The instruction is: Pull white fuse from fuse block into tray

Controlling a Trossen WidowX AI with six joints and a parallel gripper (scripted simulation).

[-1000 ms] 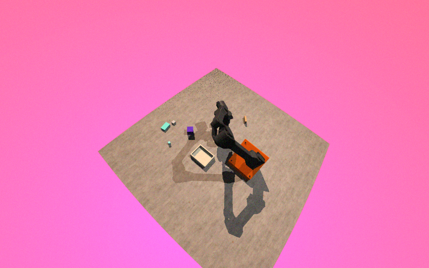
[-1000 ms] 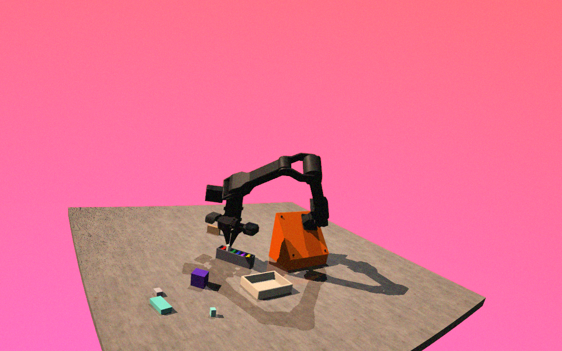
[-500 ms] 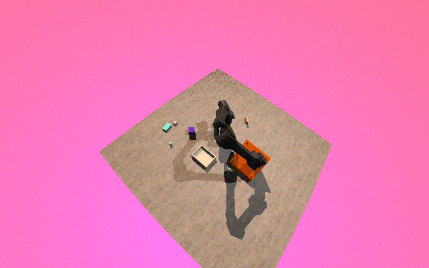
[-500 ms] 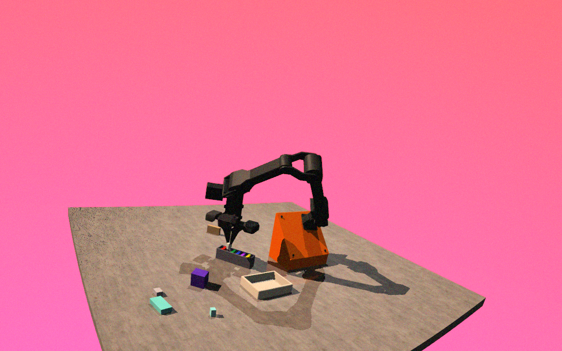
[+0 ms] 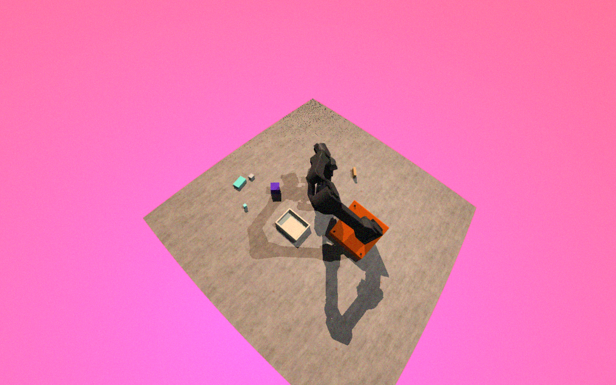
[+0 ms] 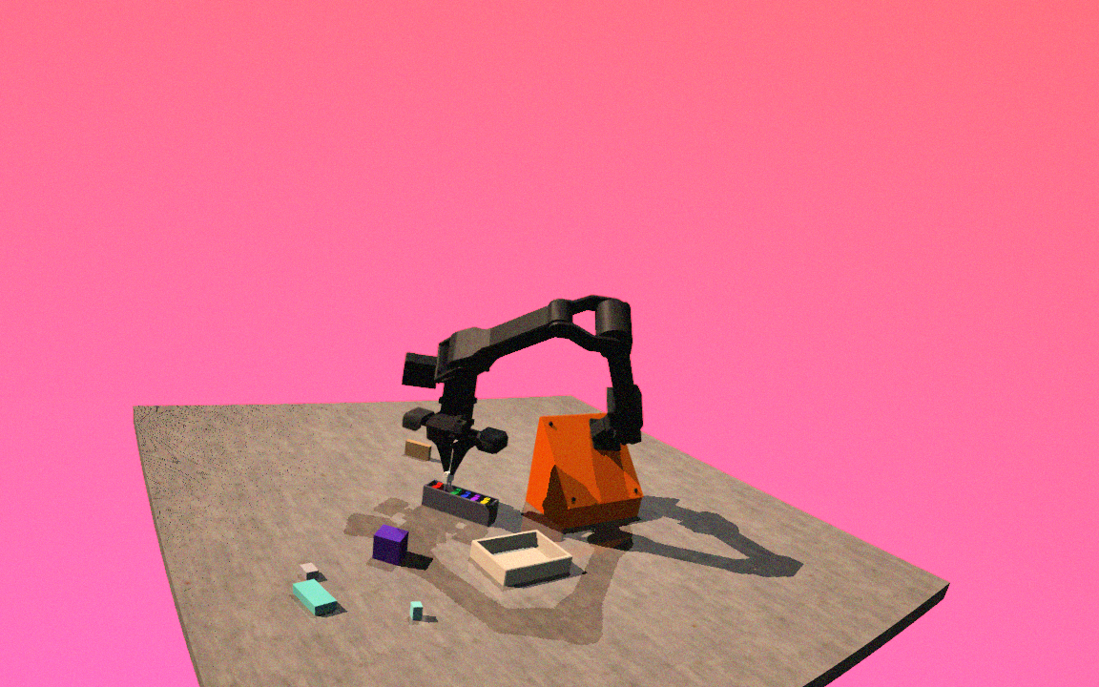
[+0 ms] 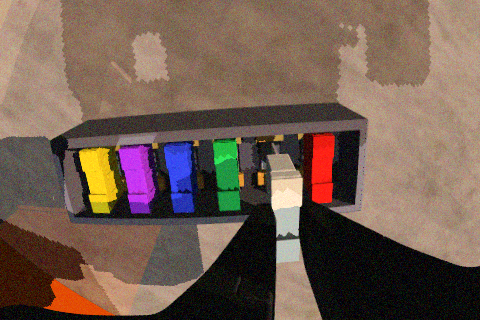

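My gripper tip is 1 cm short of the red fuse, 1 cm to the left of it and 4 cm above it. The rest, counted from my gripper tip: purple cube (16 cm ahead, 17 cm to the left, 5 cm below); beige tray (5 cm behind, 22 cm to the left, 7 cm below); white fuse (1 cm below).
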